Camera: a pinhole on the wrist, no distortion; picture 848 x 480 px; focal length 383.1 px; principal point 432.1 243.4 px. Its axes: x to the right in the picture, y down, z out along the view. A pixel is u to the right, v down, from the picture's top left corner.
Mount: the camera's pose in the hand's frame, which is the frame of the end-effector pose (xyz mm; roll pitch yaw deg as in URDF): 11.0 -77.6 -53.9 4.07 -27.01 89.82
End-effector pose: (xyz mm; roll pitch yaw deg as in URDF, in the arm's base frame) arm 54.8 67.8 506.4 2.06 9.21 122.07
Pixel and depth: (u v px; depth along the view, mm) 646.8 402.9 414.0
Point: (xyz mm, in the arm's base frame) 154.3 57.7 949.7
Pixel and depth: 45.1 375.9 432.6
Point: 671.6 349.0 639.9
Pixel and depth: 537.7 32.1 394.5
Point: 32.8 413.7 787.8
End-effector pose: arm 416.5 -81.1 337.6 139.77 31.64 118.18
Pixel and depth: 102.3 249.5 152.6
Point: 290.4 -242.0 168.2
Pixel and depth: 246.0 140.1 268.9
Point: 306.6 -217.4 33.0
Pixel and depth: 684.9 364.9 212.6
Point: 560.9 -155.3 199.2
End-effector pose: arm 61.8 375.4 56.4 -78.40 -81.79 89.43
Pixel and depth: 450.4 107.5 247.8
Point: -67.3 188.8 200.7
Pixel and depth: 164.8 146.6 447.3
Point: -22.8 -178.7 292.0
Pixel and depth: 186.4 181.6 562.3
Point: -84.5 -289.5 293.6
